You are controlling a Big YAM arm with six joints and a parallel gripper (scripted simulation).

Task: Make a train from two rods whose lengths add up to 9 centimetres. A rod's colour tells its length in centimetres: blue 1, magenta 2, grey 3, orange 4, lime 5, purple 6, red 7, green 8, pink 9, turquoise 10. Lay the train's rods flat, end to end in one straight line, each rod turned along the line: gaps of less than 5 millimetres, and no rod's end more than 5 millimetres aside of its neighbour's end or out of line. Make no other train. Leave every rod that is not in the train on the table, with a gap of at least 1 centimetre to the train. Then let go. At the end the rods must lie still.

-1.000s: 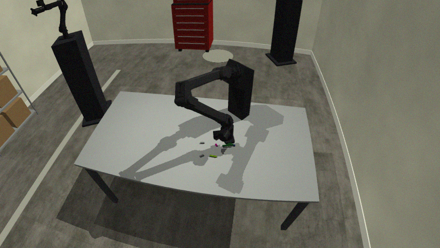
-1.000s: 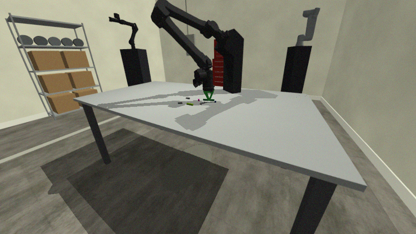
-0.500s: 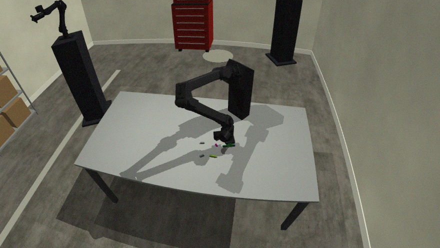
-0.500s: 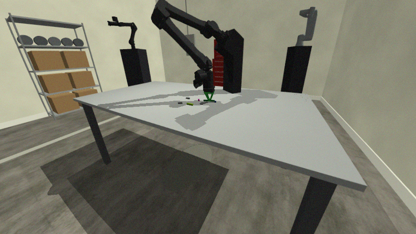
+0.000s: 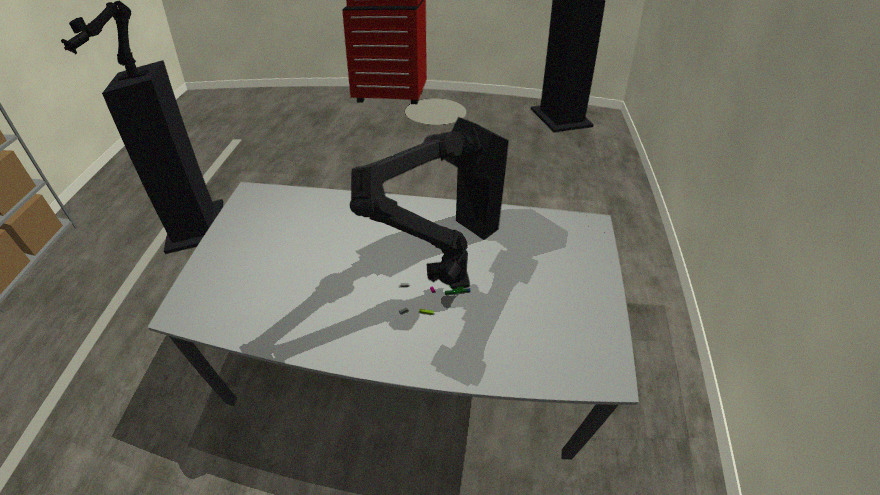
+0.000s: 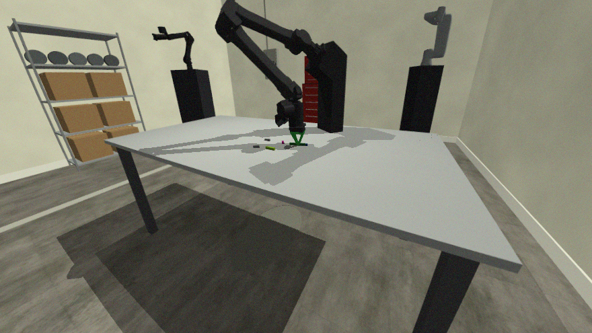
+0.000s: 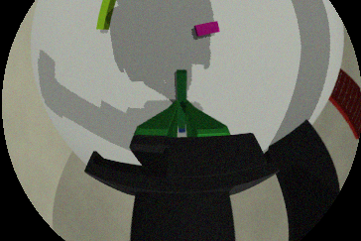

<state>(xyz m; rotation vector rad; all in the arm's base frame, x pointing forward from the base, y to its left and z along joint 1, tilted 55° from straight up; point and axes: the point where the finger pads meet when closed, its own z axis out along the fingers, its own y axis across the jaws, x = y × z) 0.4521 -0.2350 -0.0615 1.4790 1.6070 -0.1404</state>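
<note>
The green rod lies 10 mm below my hand. From my hand the other things lie so: magenta rod: 40 mm behind, 80 mm to the right, 10 mm below; lime rod: 50 mm ahead, 130 mm to the right, 10 mm below; blue rod: 10 mm ahead, 40 mm to the left, 10 mm below.
</note>
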